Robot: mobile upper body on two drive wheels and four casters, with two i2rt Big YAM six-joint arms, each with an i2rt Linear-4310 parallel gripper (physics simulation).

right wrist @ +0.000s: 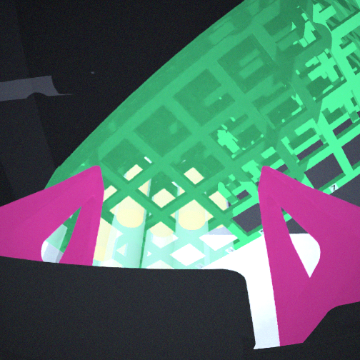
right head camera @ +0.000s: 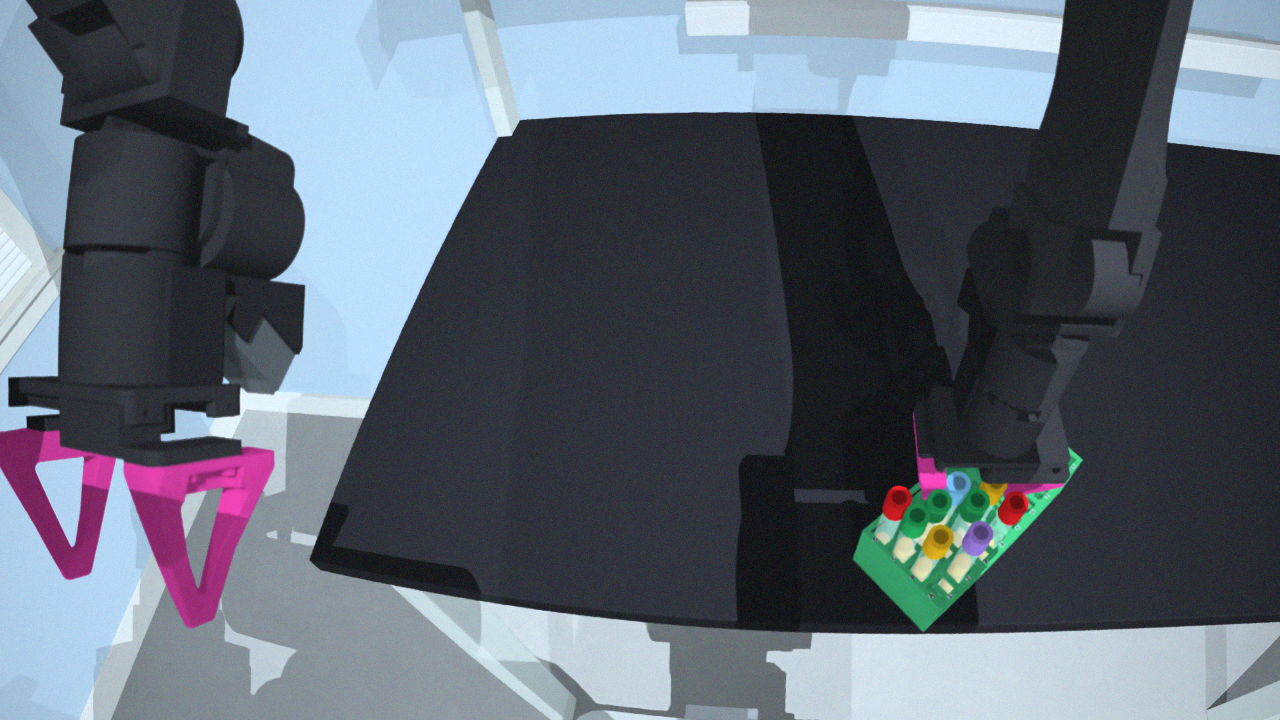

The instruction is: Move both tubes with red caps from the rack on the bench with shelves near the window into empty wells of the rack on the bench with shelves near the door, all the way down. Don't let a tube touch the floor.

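Frame: origin at the left arm's base, x back, y right, z up, level; centimetres.
Seen in the pictures: left gripper, between the fingertips: (right head camera: 133, 599).
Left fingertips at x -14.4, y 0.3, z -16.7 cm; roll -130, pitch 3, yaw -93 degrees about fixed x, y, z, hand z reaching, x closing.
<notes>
Offsets run from my left fingertips to a thing's top centre. Level surfaces: height alone.
A green rack {dz -27.1, dx -23.8, dy +45.2 cm} (right head camera: 895, 577) (right wrist: 200, 60) stands at an angle on the dark bench top at the lower right of the head view. One red-capped tube {dz -20.9, dx -20.3, dy +36.7 cm} (right head camera: 897, 501) stands at its left corner, another red-capped tube {dz -20.9, dx -19.8, dy +45.8 cm} (right head camera: 1013, 508) near its right long side. My right gripper (right head camera: 980, 490) (right wrist: 180, 177) is open and empty, low over the rack among the capped tubes; its body hides part of the rack. The red caps do not show in the wrist view. My left gripper (right head camera: 136, 598) is open and empty, left of the bench. The other rack does not show.
Between the red caps stand tubes with green {dz -20.9, dx -18.7, dy +38.1 cm} (right head camera: 914, 517), blue {dz -20.9, dx -21.6, dy +41.3 cm} (right head camera: 957, 486), amber {dz -20.9, dx -17.1, dy +39.6 cm} (right head camera: 938, 540) and purple {dz -20.9, dx -17.2, dy +42.6 cm} (right head camera: 980, 537) caps, close together. Tube bodies (right wrist: 131, 215) show in the wrist view. The dark bench top {dz -32.8 cm} (right head camera: 626, 358) has its near edge just below the rack.
</notes>
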